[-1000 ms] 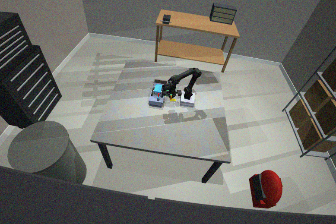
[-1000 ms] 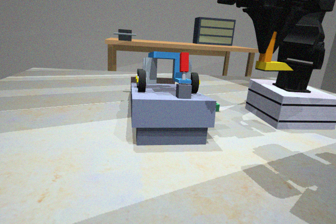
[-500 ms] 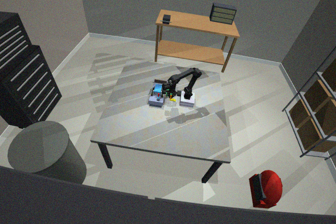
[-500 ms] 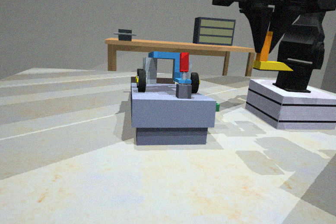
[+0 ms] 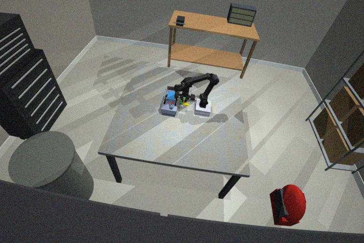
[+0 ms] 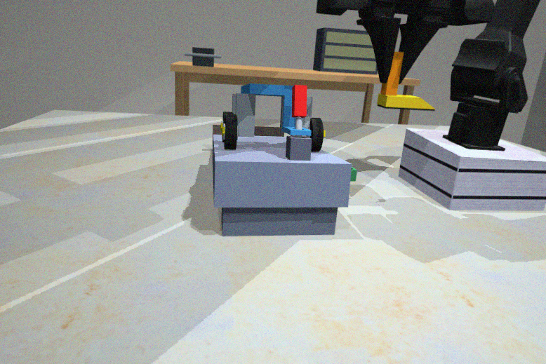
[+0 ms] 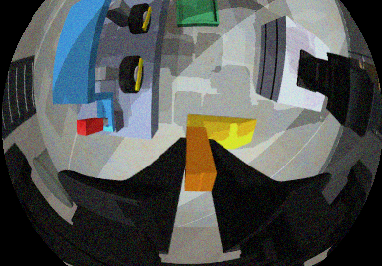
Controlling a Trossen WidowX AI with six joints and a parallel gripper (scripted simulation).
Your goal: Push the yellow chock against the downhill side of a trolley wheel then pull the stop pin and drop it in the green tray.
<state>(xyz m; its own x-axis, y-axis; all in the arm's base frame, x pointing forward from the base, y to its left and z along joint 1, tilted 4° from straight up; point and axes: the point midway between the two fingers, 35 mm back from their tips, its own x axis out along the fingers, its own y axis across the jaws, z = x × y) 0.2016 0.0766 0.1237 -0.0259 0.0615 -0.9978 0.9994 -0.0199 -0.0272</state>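
The red-headed stop pin lies 11 cm ahead of my gripper tip, 1 cm to the left of it and 5 cm below it. The rest, counted from my gripper tip: yellow chock: 2 cm behind, 1 cm below; then trolley: 13 cm ahead, 8 cm to the right, 6 cm below; then green tray: 19 cm to the right, 18 cm below.
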